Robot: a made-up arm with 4 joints. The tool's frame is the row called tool. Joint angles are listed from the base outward. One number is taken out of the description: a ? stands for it. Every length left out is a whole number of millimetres.
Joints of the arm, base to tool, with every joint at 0 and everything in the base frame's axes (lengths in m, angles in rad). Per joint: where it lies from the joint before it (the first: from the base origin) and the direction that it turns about. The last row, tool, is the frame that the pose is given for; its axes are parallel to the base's.
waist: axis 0 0 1 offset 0 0 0.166
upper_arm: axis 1 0 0 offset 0.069 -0.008 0
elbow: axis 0 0 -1 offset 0 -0.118 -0.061
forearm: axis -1 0 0 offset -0.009 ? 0
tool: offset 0 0.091 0.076
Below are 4 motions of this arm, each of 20 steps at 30 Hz.
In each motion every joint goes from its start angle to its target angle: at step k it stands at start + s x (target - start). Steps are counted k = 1, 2, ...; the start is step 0. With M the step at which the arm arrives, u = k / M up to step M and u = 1 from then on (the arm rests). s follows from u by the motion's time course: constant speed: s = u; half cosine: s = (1 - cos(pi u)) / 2; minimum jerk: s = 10 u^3 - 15 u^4 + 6 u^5.
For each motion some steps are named. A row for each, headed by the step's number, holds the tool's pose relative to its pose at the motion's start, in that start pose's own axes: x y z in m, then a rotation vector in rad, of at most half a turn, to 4 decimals.
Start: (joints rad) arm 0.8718 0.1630 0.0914 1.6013
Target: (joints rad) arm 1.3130 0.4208 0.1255 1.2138
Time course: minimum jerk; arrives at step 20
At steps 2, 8, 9, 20:
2: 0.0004 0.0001 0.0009 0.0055 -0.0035 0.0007
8: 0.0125 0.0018 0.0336 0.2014 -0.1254 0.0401
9: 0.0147 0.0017 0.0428 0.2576 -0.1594 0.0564
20: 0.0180 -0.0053 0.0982 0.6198 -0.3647 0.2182

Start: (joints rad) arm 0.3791 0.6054 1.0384 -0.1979
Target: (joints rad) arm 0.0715 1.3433 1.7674 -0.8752
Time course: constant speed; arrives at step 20
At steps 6, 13, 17, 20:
6: -0.0110 -0.0331 -0.0089 0.3479 0.0850 -0.3284
13: -0.0391 -0.0627 -0.0265 0.7079 0.1433 -0.7299
17: -0.0608 -0.0713 -0.0367 0.8822 0.1597 -0.9676
20: -0.0784 -0.0731 -0.0428 0.9938 0.1651 -1.1492

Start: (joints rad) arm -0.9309 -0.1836 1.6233 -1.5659
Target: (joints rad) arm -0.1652 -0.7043 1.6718 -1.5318
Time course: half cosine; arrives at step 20
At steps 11, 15, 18, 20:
11: 0.0186 0.0209 -0.0469 0.1456 0.3877 0.2912
15: 0.0194 0.0291 -0.0658 0.2622 0.5564 0.4180
18: 0.0187 0.0321 -0.0731 0.3232 0.6271 0.4701
20: 0.0185 0.0327 -0.0745 0.3362 0.6409 0.4802

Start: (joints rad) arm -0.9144 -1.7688 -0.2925 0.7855
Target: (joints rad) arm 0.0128 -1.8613 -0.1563 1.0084
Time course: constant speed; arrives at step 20
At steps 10, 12, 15, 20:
10: 0.0187 -0.0296 0.0048 -0.2691 -0.1586 -0.4309
12: 0.0210 -0.0366 0.0067 -0.3179 -0.1840 -0.5216
15: 0.0234 -0.0475 0.0099 -0.3872 -0.2182 -0.6604
20: 0.0238 -0.0664 0.0165 -0.4913 -0.2650 -0.8986

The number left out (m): -0.108
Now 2 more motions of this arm.
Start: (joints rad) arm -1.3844 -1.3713 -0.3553 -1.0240
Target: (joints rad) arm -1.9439 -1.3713 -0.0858 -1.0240
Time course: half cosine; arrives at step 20
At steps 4, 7, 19, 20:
4: -0.0038 -0.0049 -0.0022 0.0176 -0.0054 -0.0610
7: -0.0113 -0.0128 -0.0063 0.0469 -0.0146 -0.1754
19: -0.0461 -0.0292 -0.0223 0.1203 -0.0392 -0.6497
20: -0.0464 -0.0292 -0.0224 0.1206 -0.0393 -0.6538

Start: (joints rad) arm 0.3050 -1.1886 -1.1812 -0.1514
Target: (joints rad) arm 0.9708 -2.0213 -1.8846 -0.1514
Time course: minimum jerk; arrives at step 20
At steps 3, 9, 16, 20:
3: 0.0019 0.0005 0.0045 -0.0236 0.0181 0.0227
9: 0.0301 0.0251 0.0623 -0.3418 0.3110 0.2957
16: 0.0648 0.0973 0.1053 -0.6978 0.8136 0.4828
20: 0.0680 0.1063 0.1067 -0.7270 0.8717 0.4869

